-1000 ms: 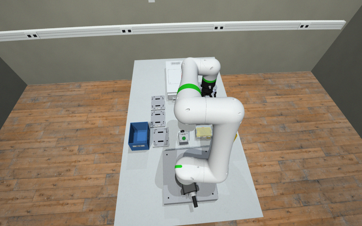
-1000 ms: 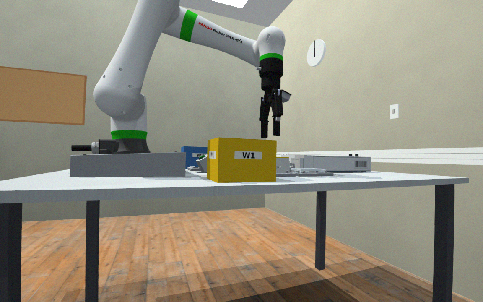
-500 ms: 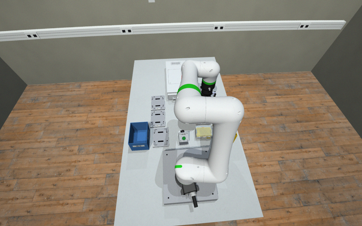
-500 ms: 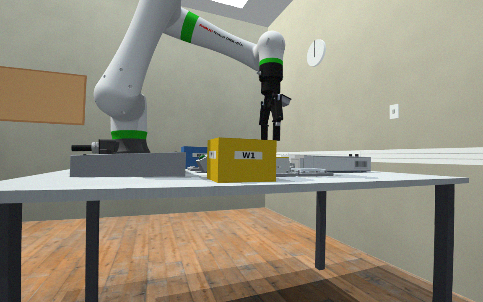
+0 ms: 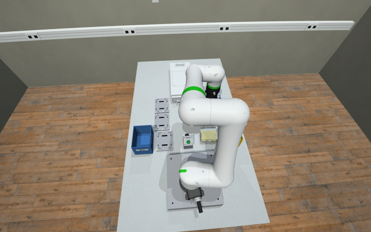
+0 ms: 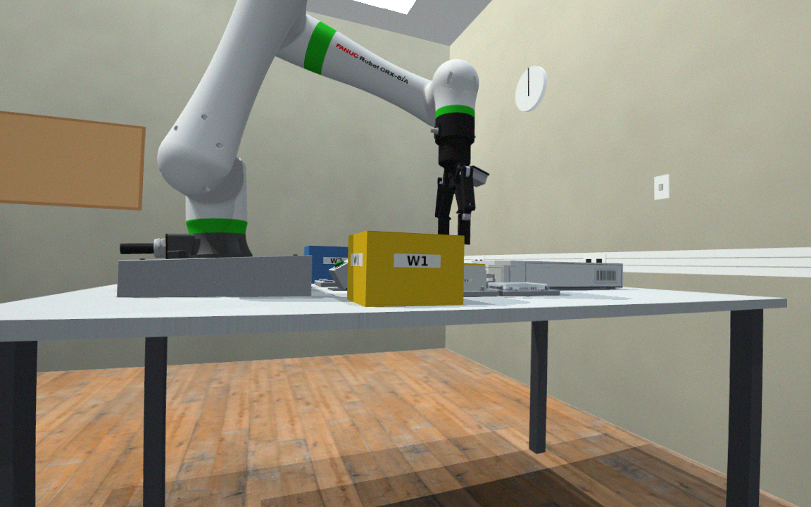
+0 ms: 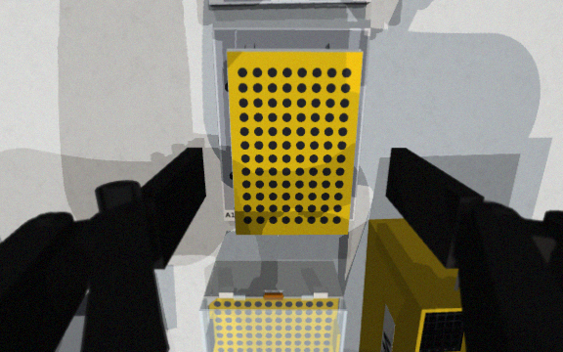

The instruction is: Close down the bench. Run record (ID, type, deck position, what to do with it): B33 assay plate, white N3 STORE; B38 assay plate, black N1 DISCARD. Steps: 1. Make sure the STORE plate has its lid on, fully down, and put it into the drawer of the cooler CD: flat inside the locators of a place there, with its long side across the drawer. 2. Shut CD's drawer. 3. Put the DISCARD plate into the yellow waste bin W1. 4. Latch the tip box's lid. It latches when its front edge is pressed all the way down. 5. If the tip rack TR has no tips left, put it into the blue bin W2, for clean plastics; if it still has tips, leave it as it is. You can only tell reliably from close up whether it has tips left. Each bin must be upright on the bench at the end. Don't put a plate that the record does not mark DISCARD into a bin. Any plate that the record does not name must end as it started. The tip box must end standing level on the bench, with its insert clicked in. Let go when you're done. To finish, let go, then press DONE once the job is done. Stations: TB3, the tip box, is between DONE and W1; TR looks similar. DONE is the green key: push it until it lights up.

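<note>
Now: the tip rack TR 8 cm below my hand and 1 cm behind it. Round my hand: nest N4 (13 cm below); N2 label (12 cm below, 11 cm ahead, 2 cm to the right); N4 nest label (12 cm below, 7 cm behind, 1 cm to the left).
</note>
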